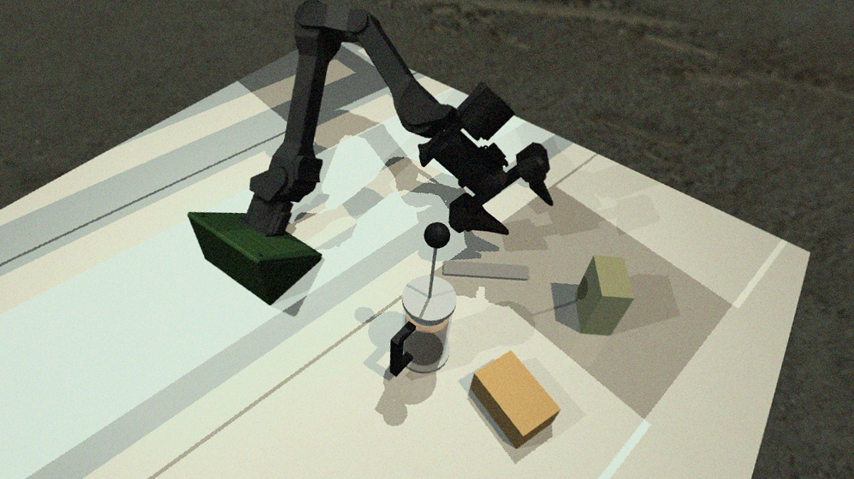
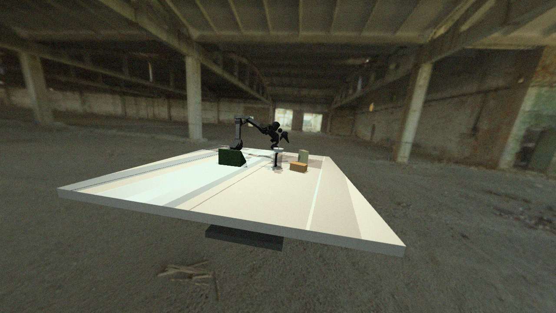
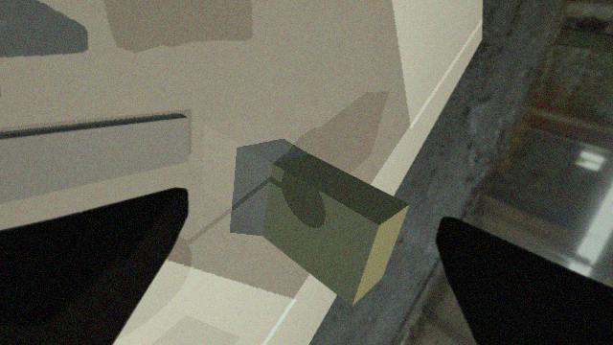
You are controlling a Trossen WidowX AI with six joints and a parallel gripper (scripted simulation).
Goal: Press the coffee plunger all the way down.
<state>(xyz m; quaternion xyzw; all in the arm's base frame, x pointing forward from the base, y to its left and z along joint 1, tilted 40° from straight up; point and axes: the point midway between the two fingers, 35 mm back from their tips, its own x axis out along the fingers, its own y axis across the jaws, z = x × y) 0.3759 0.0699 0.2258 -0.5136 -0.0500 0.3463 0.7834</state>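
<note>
Right now my gripper tip is 6 cm past the glass coffee press, 26 cm to the left of it and 1 cm below it. Also, from my gripper tip: flat grey bar (4 cm behind, 4 cm to the right, 12 cm below); then orange box (11 cm ahead, 25 cm to the right, 10 cm below).
</note>
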